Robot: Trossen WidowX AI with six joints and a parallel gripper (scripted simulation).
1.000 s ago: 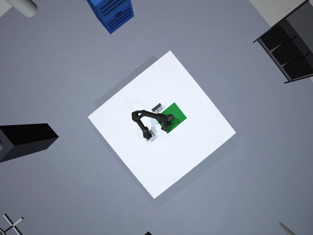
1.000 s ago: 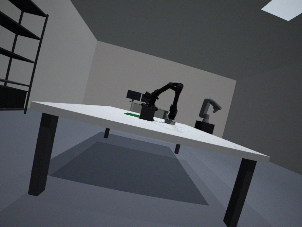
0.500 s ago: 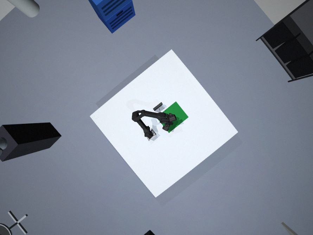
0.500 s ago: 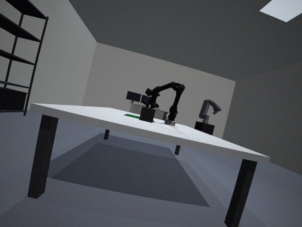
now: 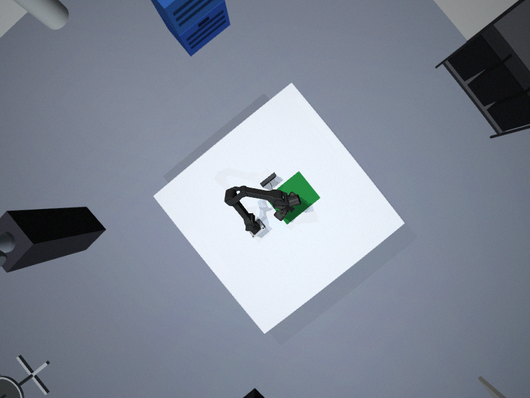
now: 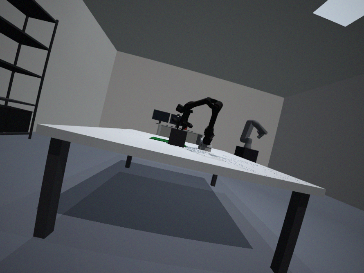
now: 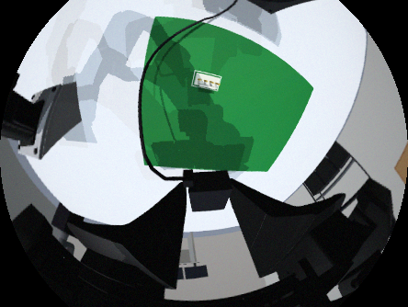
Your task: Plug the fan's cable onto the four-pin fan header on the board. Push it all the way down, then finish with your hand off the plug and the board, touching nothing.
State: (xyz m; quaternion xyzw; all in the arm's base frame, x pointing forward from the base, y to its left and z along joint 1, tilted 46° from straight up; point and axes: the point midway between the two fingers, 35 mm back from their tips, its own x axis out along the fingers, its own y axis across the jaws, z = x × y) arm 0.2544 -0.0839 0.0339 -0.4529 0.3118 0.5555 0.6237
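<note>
Right now the black plug is 10 mm to the right of my gripper tip. From my gripper tip the other things lie so: fan (230 mm to the left, 50 mm below, 20 mm ahead); green board (130 mm below, 70 mm ahead, 20 mm to the left); white four-pin header (110 mm below, 70 mm to the left, 10 mm ahead).
</note>
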